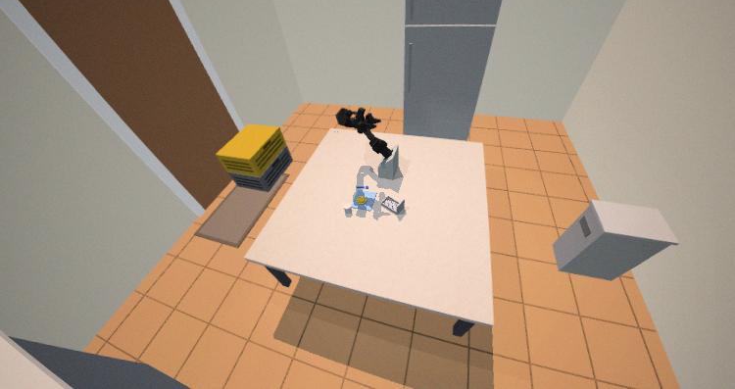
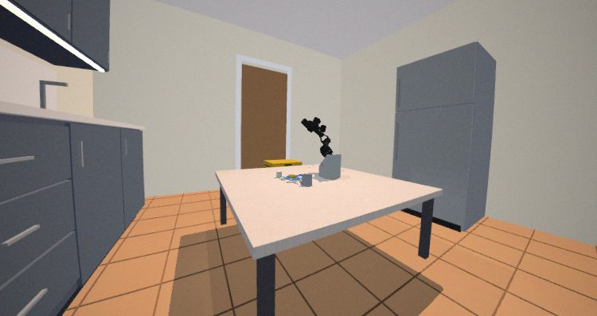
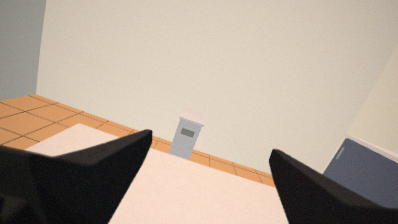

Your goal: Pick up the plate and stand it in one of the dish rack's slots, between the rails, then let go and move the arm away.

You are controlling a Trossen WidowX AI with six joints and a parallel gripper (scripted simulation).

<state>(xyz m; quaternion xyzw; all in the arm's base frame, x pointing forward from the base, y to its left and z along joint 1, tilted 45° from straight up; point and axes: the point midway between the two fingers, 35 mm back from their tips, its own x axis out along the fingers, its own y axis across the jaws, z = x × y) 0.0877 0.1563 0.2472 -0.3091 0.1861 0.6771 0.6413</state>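
The yellow plate lies 42 cm below my gripper tip, 24 cm ahead of it and 7 cm to the right of it. From my gripper tip the other things lie so: grey dish rack (41 cm below, 23 cm ahead, 13 cm to the left); light blue mat (44 cm below, 22 cm ahead, 6 cm to the right).
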